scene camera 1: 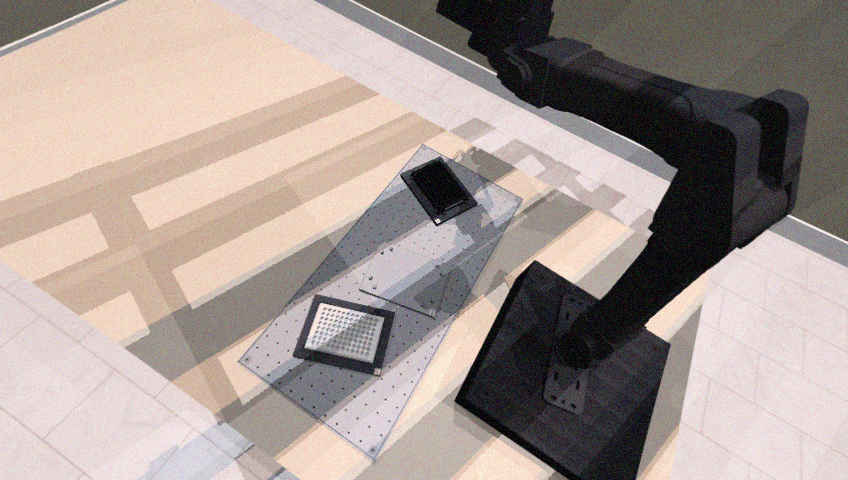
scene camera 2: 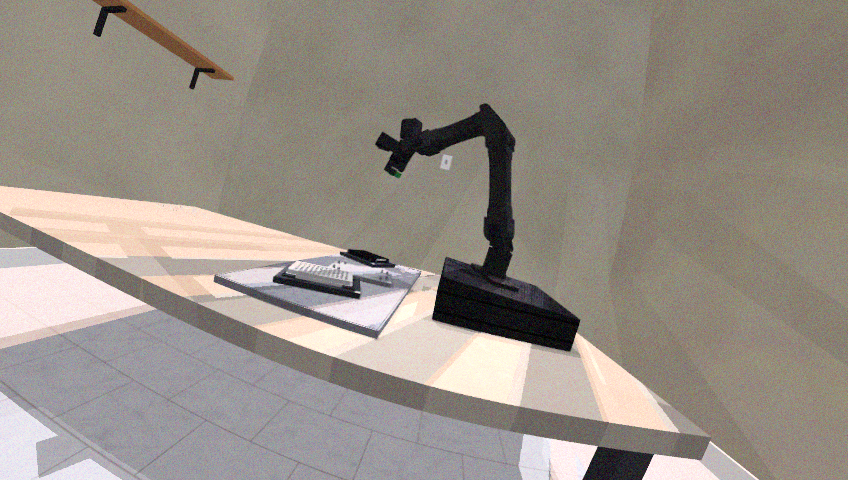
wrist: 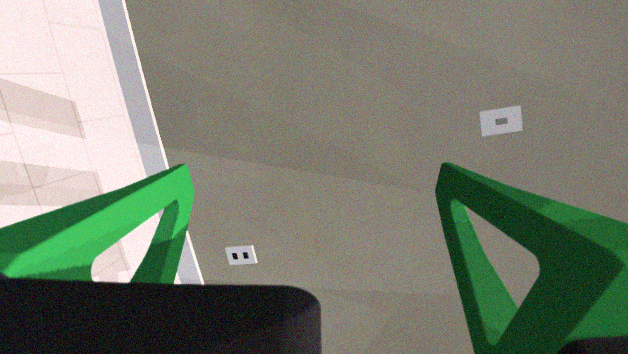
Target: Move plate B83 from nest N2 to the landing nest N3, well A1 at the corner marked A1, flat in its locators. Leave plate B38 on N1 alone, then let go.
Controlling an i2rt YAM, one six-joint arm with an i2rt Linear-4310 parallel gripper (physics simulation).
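Observation:
A white many-welled plate (scene camera 1: 345,331) (scene camera 2: 321,273) sits on a dark nest (scene camera 1: 339,360) at the near end of the board. A black plate (scene camera 1: 440,185) (scene camera 2: 367,256) sits on another dark nest (scene camera 1: 424,202) at the far end. Between them is a clear nest (scene camera 1: 410,279) with small locator pins and no plate on it. The plate and nest labels are too small to read, so I cannot tell which is B83. My gripper (wrist: 314,177) is open, its green fingers wide apart with nothing between them. It is high above the table, away from both plates, facing the wall.
A perforated grey board (scene camera 1: 363,404) (scene camera 2: 351,318) carries the nests on the wooden table. The arm's black base block (scene camera 1: 505,356) (scene camera 2: 499,315) stands beside the board. A wooden shelf (scene camera 2: 166,44) hangs on the wall. Wall sockets (wrist: 241,255) show beyond the fingers in the wrist view.

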